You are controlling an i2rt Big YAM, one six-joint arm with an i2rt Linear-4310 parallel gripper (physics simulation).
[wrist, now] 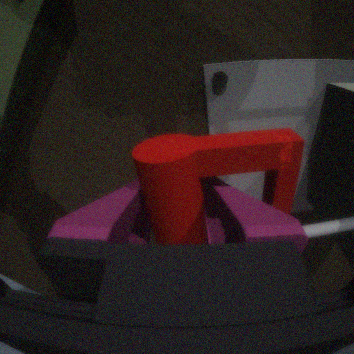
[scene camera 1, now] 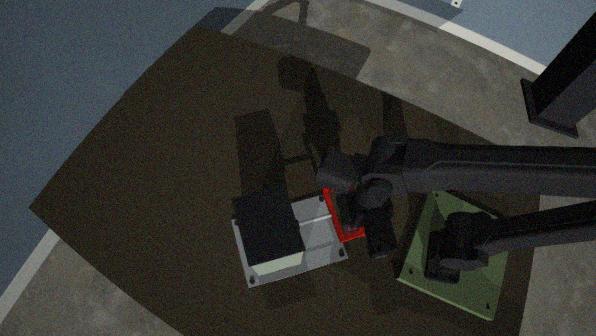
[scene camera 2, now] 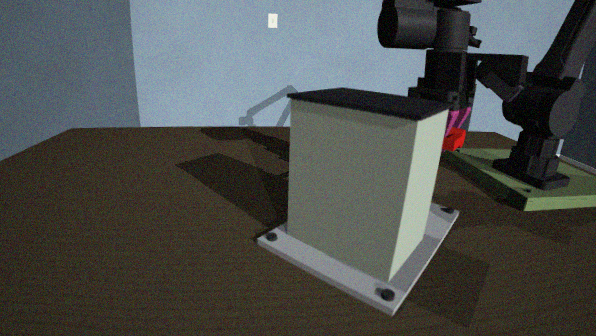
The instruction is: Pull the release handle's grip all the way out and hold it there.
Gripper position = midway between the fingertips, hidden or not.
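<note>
Through scene camera 2 I see my gripper [scene camera 2: 435, 153]. The wrist view gives me the gripper [wrist: 176, 177] again, together with a red release handle grip [wrist: 169, 167] and a grey base plate [wrist: 247, 95]. In scene camera 1, too, I see the grey base plate [scene camera 1: 320, 239].
</note>
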